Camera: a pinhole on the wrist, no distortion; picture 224 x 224 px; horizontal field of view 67.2 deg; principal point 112.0 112.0 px. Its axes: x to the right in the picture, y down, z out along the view. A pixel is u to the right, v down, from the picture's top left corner.
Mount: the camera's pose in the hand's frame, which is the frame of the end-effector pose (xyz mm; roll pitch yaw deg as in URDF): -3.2 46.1 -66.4 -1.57 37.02 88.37
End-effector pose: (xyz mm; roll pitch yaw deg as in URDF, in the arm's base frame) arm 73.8 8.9 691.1 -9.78 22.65 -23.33
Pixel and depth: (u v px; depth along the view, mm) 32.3 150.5 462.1
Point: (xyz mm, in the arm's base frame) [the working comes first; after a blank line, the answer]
In the camera's frame: -218.5 105.5 462.1

202.9 195.5 1105.5
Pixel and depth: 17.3 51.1 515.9
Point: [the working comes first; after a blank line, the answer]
In the camera's frame: -289.8 -186.4 515.9

477.5 64.1 1082.3
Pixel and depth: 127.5 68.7 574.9
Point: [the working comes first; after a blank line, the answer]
In the camera's frame: 52.9 -147.7 574.9

486.4 362.8 900.3
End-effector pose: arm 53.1 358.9 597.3 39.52 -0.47 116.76
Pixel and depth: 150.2 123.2 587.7
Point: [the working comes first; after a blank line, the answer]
In the camera's frame: 133.2 39.0 587.7

-90.8 230.4 1167.6
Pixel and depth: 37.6 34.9 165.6
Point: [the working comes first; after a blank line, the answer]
In the camera's frame: -73.1 -75.7 165.6

26.1 421.5 738.9
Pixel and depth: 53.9 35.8 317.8
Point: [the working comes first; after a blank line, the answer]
In the camera's frame: -109.5 -143.7 317.8

37.0 498.9 890.6
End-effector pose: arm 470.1 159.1 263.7 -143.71 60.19 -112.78
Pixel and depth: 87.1 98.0 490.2
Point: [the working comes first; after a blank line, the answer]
In the camera's frame: -72.4 -40.7 490.2

611.6 520.9 5.7
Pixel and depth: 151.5 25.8 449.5
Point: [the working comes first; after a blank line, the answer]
In the camera's frame: 105.3 -229.9 449.5

401.2 466.3 -141.9
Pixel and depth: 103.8 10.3 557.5
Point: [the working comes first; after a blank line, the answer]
In the camera's frame: -27.1 -336.3 557.5

541.7 456.4 -285.8
